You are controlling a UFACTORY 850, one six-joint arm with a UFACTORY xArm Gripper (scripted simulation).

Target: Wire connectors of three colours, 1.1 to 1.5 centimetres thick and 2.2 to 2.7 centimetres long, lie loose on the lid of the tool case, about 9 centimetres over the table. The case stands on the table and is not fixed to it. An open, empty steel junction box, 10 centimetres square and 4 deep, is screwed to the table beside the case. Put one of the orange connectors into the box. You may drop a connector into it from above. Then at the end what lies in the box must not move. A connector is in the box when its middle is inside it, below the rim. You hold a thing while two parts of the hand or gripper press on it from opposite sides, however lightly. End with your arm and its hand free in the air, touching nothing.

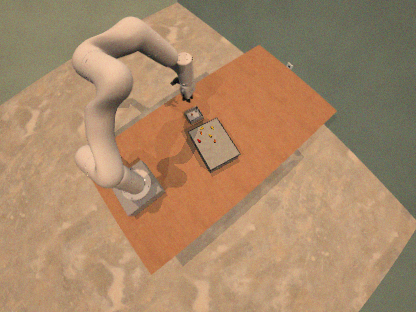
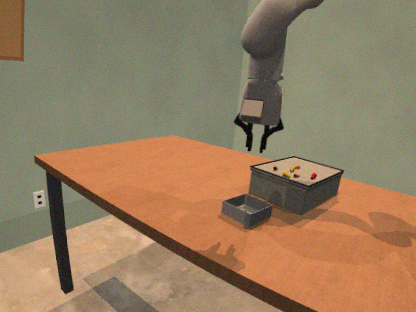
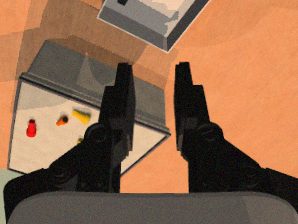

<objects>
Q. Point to a grey tool case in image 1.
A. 215, 155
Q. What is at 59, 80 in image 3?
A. A grey tool case.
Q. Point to a grey tool case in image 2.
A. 266, 183
</objects>
